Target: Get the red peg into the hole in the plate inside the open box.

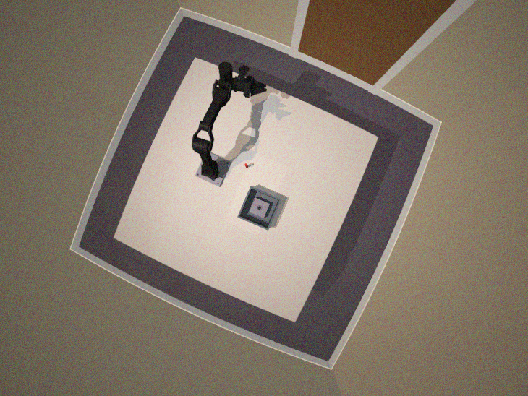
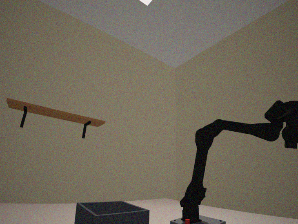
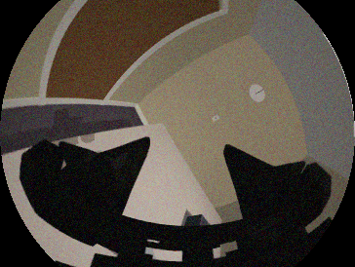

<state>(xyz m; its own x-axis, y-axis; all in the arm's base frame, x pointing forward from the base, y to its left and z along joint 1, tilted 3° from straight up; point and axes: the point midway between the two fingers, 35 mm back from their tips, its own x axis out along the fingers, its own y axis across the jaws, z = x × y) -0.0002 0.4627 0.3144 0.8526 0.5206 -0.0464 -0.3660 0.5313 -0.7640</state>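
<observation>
Right now the red peg is 100 mm ahead of my gripper tip, 330 mm to the right of it and 290 mm below it. Also, from my gripper tip: dark grey box: 310 mm ahead, 480 mm to the right, 300 mm below; plate: 310 mm ahead, 480 mm to the right, 280 mm below.
</observation>
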